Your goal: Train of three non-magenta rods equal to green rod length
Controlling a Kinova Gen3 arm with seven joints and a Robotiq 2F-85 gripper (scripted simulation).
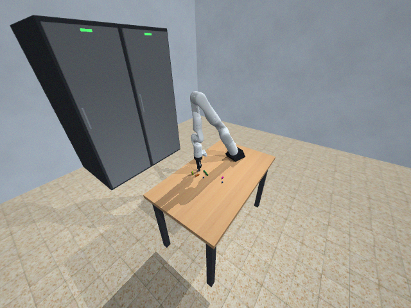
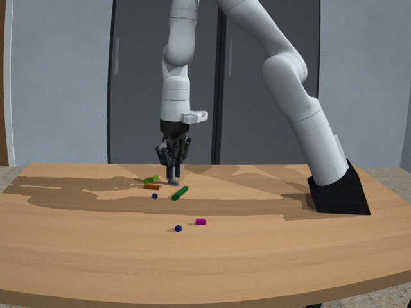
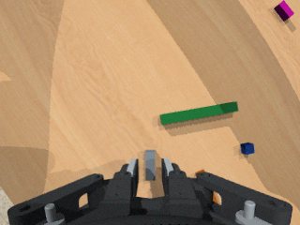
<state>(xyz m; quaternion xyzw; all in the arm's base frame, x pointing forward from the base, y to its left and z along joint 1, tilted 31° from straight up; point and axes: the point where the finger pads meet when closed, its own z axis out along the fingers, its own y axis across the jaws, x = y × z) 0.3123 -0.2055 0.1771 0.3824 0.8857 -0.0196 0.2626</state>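
My hand is 30 mm above the grey rod. From my hand the other things lie so: orange rod 60 mm ahead, 20 mm to the left, 30 mm below; green rod 10 mm ahead, 70 mm to the left, 30 mm below; lime rod 50 mm ahead, 40 mm to the right, 30 mm below.
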